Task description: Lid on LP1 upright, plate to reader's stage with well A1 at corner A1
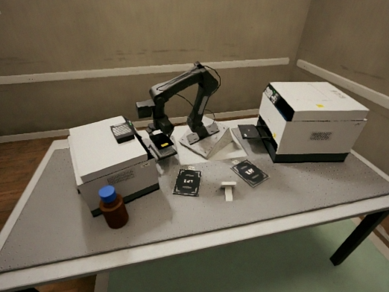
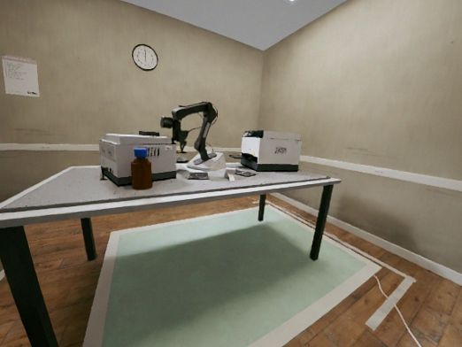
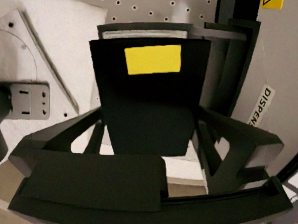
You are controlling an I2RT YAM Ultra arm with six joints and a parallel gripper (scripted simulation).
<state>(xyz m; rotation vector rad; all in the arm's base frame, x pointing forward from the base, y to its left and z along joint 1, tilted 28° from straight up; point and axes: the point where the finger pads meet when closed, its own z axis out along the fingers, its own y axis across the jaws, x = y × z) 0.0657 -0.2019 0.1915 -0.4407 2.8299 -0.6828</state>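
Now: hand 5 cm above the clear well plate. Round my hand: lid: right at my hand; brown capped bottle: 32 cm ahead, 25 cm to the right, 3 cm below; LP1 pad: 21 cm ahead, 9 cm to the left, 14 cm below.
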